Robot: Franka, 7 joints.
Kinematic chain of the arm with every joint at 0, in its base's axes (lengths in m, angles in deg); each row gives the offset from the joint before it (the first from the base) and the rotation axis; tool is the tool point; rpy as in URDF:
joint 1: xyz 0 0 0.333 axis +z
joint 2: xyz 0 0 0 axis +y
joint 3: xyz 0 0 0.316 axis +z
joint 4: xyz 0.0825 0 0 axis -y
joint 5: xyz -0.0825 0 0.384 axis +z
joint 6: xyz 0 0 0 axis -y
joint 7: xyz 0.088 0 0 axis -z
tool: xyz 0 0 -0.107 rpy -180 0 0
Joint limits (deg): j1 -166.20..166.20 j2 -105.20..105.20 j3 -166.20..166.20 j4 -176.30..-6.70 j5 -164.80..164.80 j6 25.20..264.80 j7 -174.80..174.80
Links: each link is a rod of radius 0.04 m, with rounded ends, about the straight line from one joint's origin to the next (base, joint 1, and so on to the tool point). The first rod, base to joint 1, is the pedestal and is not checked.
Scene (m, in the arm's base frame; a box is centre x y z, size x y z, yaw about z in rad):
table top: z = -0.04
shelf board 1: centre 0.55 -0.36 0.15 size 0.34 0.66 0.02 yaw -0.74
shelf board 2: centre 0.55 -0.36 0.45 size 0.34 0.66 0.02 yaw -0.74
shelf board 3: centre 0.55 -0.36 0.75 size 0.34 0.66 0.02 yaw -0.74
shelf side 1: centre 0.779 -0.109 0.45 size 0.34 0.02 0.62 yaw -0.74
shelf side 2: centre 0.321 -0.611 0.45 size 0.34 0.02 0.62 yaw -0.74
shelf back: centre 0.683 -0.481 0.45 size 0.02 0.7 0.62 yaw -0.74
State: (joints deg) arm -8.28 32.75 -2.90 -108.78 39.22 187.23 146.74
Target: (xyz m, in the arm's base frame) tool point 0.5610 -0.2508 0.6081
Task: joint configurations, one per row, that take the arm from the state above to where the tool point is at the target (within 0.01 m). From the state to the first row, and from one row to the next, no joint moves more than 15 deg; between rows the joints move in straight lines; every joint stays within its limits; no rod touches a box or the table.
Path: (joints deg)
1: -5.43 24.92 -0.05 -120.38 41.15 188.87 146.74
2: -2.58 17.09 2.80 -131.97 43.07 190.51 146.74
3: 0.27 9.25 5.65 -143.57 45.00 192.14 146.74
4: 3.13 1.42 8.51 -155.16 46.93 193.78 146.74
5: 0.87 -9.80 7.64 -152.74 47.98 198.67 146.74
6: -1.39 -21.02 6.77 -150.32 49.04 203.56 146.74
7: -3.65 -32.24 5.90 -147.90 50.09 208.45 146.74
8: -6.19 -19.42 1.81 -134.30 46.93 203.63 146.74
9: -8.74 -6.60 -2.29 -120.70 43.76 198.82 146.74
10: -11.28 6.22 -6.39 -107.10 40.60 194.00 146.74

